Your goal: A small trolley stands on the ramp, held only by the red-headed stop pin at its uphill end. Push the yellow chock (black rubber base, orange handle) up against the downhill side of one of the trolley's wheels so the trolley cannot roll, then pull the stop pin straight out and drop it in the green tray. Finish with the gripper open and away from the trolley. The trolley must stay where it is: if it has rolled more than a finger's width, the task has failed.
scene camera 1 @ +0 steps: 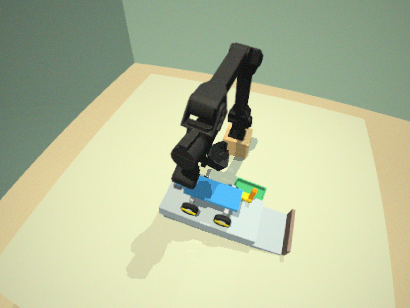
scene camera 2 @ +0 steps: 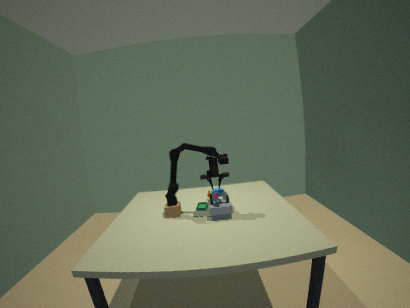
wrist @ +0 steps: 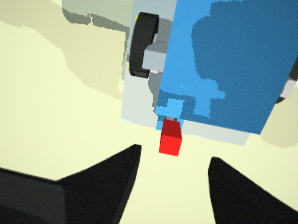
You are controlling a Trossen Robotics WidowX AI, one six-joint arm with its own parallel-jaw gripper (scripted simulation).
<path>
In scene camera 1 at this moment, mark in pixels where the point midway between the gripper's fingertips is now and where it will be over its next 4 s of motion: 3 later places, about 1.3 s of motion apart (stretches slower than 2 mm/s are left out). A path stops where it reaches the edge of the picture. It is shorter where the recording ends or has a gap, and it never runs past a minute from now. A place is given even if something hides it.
My gripper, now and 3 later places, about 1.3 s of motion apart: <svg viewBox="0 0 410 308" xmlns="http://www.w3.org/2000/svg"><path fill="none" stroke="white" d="M187 170L182 175L181 178L182 174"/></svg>
</path>
